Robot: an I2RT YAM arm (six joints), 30 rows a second.
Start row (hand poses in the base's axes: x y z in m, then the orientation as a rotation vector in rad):
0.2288, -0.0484, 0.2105, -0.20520, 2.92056, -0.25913
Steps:
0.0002, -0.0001, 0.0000, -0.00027, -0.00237, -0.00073
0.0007, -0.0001, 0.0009, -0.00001, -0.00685, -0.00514
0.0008, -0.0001, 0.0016, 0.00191, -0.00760, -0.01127
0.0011, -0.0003, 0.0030, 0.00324, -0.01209, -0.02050
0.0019, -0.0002, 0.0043, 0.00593, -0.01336, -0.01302
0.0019, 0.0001, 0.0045, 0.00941, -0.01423, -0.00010
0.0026, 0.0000, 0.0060, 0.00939, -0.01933, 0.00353
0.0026, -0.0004, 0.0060, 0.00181, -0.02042, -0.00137
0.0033, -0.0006, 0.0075, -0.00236, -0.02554, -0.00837
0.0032, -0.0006, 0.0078, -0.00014, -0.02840, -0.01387
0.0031, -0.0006, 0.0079, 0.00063, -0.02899, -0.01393
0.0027, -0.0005, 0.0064, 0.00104, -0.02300, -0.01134
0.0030, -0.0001, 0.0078, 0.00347, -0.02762, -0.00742
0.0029, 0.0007, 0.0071, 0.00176, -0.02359, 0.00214
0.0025, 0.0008, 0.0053, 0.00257, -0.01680, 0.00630
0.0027, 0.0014, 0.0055, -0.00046, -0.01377, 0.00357
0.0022, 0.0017, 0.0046, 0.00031, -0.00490, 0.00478
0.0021, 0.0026, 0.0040, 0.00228, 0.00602, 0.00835
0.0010, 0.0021, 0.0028, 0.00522, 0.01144, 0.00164
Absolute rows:
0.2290, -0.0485, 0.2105, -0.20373, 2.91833, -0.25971
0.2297, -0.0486, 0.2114, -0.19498, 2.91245, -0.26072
0.2305, -0.0487, 0.2130, -0.17694, 2.90696, -0.25992
0.2316, -0.0490, 0.2160, -0.14461, 2.89842, -0.25877
0.2335, -0.0492, 0.2203, -0.12258, 2.88752, -0.25241
0.2354, -0.0491, 0.2248, -0.11850, 2.87424, -0.23872
0.2380, -0.0491, 0.2308, -0.11885, 2.85538, -0.22444
0.2406, -0.0495, 0.2368, -0.11359, 2.83539, -0.22207
0.2439, -0.0501, 0.2443, -0.09870, 2.81077, -0.22707
0.2471, -0.0507, 0.2521, -0.07544, 2.78398, -0.23009
0.2502, -0.0513, 0.2600, -0.05216, 2.75652, -0.23196
0.2529, -0.0518, 0.2664, -0.03339, 2.73469, -0.23272
0.2559, -0.0519, 0.2742, -0.01894, 2.70813, -0.22884
0.2588, -0.0512, 0.2813, -0.01851, 2.68470, -0.22466
0.2613, -0.0504, 0.2866, -0.02418, 2.66783, -0.21846
0.2640, -0.0490, 0.2921, -0.02748, 2.65383, -0.21733
0.2662, -0.0473, 0.2967, -0.03314, 2.64865, -0.21514
0.2683, -0.0447, 0.3007, -0.04416, 2.65425, -0.20956
0.2693, -0.0426, 0.3035, -0.04597, 2.66600, -0.20242

